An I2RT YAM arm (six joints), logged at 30 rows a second.
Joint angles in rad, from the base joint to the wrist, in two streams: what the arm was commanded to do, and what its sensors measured. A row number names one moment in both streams.
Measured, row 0: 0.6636, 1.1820, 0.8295, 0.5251, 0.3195, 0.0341
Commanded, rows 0 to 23: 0.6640, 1.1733, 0.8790, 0.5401, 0.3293, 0.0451; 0.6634, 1.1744, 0.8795, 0.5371, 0.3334, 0.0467; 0.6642, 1.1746, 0.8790, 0.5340, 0.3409, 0.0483; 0.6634, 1.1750, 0.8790, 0.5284, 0.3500, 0.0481; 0.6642, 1.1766, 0.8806, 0.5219, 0.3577, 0.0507; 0.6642, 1.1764, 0.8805, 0.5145, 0.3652, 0.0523; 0.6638, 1.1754, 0.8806, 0.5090, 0.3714, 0.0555; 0.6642, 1.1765, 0.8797, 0.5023, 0.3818, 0.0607; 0.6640, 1.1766, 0.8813, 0.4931, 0.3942, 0.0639; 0.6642, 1.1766, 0.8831, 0.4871, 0.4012, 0.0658; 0.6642, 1.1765, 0.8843, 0.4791, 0.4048, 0.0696; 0.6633, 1.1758, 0.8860, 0.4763, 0.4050, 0.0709; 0.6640, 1.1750, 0.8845, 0.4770, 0.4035, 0.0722; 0.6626, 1.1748, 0.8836, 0.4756, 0.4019, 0.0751; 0.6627, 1.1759, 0.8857, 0.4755, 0.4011, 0.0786; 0.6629, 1.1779, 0.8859, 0.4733, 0.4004, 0.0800; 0.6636, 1.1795, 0.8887, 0.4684, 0.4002, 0.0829; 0.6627, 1.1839, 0.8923, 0.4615, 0.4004, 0.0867; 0.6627, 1.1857, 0.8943, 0.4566, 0.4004, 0.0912; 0.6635, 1.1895, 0.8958, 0.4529, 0.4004, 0.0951; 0.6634, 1.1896, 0.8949, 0.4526, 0.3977, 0.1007; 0.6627, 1.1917, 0.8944, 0.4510, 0.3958, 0.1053; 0.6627, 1.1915, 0.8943, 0.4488, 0.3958, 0.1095; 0.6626, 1.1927, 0.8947, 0.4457, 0.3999, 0.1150
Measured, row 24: 0.6651, 1.1900, 0.8558, 0.4480, 0.3714, 0.0849
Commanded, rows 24 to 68: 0.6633, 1.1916, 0.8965, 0.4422, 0.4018, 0.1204; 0.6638, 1.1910, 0.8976, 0.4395, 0.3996, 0.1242; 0.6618, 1.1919, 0.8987, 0.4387, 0.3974, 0.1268; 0.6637, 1.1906, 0.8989, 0.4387, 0.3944, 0.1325; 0.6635, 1.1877, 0.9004, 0.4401, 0.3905, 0.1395; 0.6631, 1.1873, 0.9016, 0.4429, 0.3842, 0.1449; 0.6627, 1.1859, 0.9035, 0.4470, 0.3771, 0.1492; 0.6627, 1.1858, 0.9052, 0.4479, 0.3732, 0.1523; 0.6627, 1.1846, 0.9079, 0.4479, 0.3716, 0.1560; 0.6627, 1.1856, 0.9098, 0.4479, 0.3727, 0.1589; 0.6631, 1.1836, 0.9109, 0.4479, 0.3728, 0.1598; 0.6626, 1.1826, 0.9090, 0.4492, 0.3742, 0.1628; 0.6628, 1.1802, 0.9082, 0.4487, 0.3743, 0.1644; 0.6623, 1.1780, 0.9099, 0.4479, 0.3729, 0.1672; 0.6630, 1.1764, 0.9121, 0.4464, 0.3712, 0.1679; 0.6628, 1.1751, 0.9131, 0.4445, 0.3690, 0.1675; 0.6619, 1.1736, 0.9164, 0.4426, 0.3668, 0.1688; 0.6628, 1.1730, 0.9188, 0.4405, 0.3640, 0.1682; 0.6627, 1.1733, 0.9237, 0.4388, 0.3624, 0.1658; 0.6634, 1.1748, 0.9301, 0.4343, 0.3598, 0.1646; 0.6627, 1.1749, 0.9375, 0.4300, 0.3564, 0.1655; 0.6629, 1.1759, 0.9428, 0.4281, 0.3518, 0.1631; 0.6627, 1.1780, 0.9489, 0.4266, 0.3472, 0.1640; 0.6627, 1.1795, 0.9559, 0.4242, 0.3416, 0.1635; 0.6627, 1.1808, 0.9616, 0.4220, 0.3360, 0.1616; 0.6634, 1.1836, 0.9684, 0.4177, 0.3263, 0.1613; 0.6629, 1.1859, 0.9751, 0.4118, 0.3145, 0.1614; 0.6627, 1.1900, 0.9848, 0.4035, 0.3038, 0.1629; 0.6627, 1.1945, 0.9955, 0.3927, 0.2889, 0.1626; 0.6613, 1.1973, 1.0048, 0.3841, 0.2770, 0.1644; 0.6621, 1.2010, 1.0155, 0.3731, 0.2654, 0.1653; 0.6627, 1.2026, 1.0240, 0.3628, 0.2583, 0.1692; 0.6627, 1.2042, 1.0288, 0.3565, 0.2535, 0.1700; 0.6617, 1.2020, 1.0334, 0.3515, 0.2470, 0.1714; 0.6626, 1.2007, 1.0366, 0.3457, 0.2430, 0.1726; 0.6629, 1.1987, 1.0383, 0.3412, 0.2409, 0.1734; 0.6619, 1.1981, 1.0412, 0.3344, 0.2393, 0.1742; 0.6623, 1.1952, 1.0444, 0.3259, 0.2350, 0.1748; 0.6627, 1.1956, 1.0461, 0.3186, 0.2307, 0.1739; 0.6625, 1.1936, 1.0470, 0.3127, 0.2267, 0.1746; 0.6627, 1.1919, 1.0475, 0.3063, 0.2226, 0.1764; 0.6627, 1.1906, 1.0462, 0.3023, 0.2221, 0.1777; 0.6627, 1.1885, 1.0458, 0.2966, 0.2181, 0.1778; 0.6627, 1.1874, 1.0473, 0.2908, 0.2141, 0.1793; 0.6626, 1.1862, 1.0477, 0.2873, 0.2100, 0.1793
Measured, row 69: 0.6647, 1.1988, 1.0080, 0.2966, 0.2417, 0.1661
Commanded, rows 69 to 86: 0.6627, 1.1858, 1.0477, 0.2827, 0.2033, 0.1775; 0.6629, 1.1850, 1.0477, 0.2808, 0.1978, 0.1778; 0.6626, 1.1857, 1.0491, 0.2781, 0.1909, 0.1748; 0.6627, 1.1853, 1.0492, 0.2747, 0.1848, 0.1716; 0.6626, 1.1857, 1.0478, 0.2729, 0.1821, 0.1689; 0.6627, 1.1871, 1.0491, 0.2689, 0.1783, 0.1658; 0.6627, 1.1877, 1.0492, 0.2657, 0.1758, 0.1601; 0.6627, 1.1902, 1.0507, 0.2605, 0.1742, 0.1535; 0.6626, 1.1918, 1.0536, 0.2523, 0.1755, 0.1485; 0.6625, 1.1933, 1.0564, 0.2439, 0.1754, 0.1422; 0.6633, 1.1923, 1.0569, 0.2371, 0.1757, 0.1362; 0.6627, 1.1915, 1.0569, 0.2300, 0.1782, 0.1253; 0.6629, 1.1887, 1.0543, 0.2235, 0.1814, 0.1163; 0.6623, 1.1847, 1.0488, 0.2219, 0.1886, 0.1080; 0.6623, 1.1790, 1.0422, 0.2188, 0.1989, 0.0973; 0.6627, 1.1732, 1.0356, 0.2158, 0.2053, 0.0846; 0.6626, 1.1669, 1.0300, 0.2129, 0.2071, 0.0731; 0.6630, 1.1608, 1.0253, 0.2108, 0.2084, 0.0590
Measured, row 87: 0.6647, 1.1961, 1.0088, 0.2153, 0.2043, 0.1078
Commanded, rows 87 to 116: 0.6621, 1.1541, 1.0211, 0.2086, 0.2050, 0.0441; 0.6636, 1.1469, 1.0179, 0.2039, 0.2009, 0.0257; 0.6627, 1.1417, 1.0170, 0.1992, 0.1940, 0.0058; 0.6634, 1.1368, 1.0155, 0.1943, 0.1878, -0.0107; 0.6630, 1.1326, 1.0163, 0.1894, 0.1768, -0.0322; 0.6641, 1.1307, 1.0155, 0.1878, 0.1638, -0.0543; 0.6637, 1.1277, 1.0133, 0.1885, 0.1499, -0.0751; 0.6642, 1.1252, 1.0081, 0.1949, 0.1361, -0.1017; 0.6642, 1.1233, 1.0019, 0.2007, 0.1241, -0.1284; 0.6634, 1.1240, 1.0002, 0.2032, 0.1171, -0.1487; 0.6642, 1.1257, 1.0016, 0.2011, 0.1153, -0.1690; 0.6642, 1.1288, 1.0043, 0.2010, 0.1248, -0.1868; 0.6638, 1.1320, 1.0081, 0.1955, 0.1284, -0.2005; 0.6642, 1.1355, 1.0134, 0.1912, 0.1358, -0.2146; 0.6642, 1.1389, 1.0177, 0.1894, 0.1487, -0.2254; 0.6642, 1.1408, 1.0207, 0.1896, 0.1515, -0.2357; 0.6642, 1.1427, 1.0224, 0.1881, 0.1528, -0.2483; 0.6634, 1.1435, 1.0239, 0.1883, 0.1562, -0.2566; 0.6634, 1.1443, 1.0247, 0.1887, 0.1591, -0.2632; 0.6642, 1.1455, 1.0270, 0.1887, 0.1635, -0.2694; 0.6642, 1.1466, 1.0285, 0.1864, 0.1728, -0.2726; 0.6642, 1.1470, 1.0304, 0.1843, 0.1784, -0.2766; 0.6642, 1.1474, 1.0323, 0.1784, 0.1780, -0.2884; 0.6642, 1.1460, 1.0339, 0.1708, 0.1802, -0.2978; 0.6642, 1.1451, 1.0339, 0.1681, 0.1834, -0.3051; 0.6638, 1.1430, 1.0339, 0.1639, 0.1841, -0.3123; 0.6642, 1.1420, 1.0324, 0.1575, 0.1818, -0.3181; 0.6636, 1.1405, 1.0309, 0.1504, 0.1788, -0.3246; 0.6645, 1.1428, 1.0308, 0.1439, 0.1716, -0.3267; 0.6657, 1.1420, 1.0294, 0.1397, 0.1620, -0.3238
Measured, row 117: 0.6647, 1.1446, 1.0073, 0.1581, 0.1658, -0.2993
